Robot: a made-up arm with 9 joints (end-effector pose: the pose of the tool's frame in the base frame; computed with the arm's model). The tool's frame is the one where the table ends.
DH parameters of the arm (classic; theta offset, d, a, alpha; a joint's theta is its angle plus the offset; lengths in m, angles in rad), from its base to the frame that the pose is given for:
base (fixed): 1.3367 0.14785 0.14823 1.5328
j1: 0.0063 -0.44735 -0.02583 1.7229
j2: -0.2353 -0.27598 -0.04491 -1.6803
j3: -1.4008 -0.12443 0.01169 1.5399
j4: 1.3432 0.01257 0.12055 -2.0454
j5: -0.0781 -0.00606 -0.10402 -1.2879
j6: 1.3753 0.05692 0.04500 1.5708
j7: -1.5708 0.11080 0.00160 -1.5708
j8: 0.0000 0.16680 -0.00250 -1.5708
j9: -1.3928 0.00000 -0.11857 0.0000
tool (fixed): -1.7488 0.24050 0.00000 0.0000
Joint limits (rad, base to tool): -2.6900..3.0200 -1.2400..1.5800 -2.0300..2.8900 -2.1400..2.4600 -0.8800..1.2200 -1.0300..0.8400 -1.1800..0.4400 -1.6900..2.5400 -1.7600..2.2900
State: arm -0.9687 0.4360 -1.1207 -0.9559 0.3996 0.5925 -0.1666 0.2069 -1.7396
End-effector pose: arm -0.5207 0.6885 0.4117 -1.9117 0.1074 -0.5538
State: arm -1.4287 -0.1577 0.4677 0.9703 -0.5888 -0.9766 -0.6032 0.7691 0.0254
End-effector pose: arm -0.1018 0.5744 0.2022 2.3788 -0.4973 0.9394
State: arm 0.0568 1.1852 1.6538 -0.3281 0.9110 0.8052 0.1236 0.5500 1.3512
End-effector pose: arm -0.6464 0.5120 0.3944 -1.6977 0.2908 1.6999
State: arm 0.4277 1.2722 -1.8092 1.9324 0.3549 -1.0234 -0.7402 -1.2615 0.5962
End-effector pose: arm -0.4764 0.1453 0.5932 0.6532 -0.0086 -0.8607
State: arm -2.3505 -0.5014 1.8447 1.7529 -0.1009 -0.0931 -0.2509 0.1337 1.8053
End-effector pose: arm -0.0810 0.3898 -0.1331 3.0057 0.0230 -1.3550
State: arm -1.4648 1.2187 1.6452 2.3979 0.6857 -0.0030 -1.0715 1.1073 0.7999
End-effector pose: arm -0.4720 0.5213 0.4092 -0.2315 -0.5596 -2.9928
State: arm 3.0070 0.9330 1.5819 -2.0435 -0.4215 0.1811 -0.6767 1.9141 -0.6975
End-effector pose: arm -0.8055 -0.0142 -0.2095 1.8655 -0.0028 -0.9256
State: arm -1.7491 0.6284 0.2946 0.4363 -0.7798 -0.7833 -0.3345 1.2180 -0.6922
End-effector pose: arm -0.0770 0.4395 0.1379 1.6986 0.3721 1.2627
